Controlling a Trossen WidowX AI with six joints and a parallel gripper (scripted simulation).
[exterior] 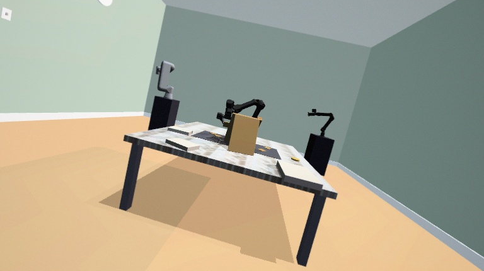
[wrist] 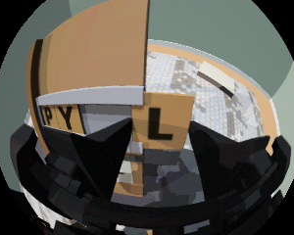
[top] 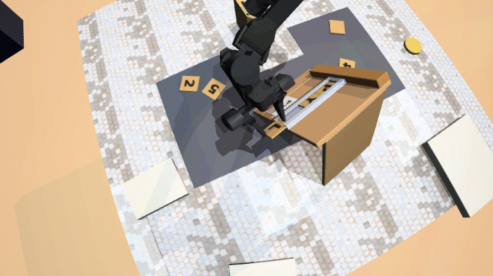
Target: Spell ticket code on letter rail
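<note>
Right now my gripper tip is 3 cm past the Y tile and 12 cm to the right of it. The rest, counted from my gripper tip: white ticket: 7 cm behind, 6 cm to the left, 7 cm below; L tile: right at my gripper tip; P tile: 4 cm behind, 17 cm to the left.
</note>
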